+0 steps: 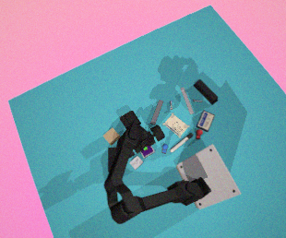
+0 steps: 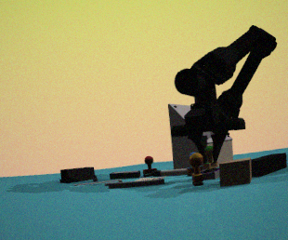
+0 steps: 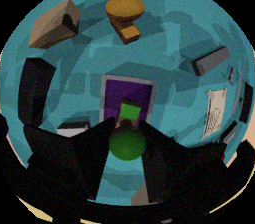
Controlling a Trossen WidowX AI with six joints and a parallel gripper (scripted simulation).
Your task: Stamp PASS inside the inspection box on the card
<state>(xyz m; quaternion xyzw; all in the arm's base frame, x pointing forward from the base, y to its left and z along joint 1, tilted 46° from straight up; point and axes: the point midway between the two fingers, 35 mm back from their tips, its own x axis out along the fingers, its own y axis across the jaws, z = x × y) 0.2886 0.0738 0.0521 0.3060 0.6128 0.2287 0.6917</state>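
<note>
My gripper tip is 30 mm above the purple ink pad. From my gripper tip the other things lie so: blue stamp 60 mm behind, 70 mm to the right, 20 mm below; orange-knobbed stamp 100 mm ahead, 10 mm to the left, 10 mm below; green-knobbed stamp right at my gripper tip.
</note>
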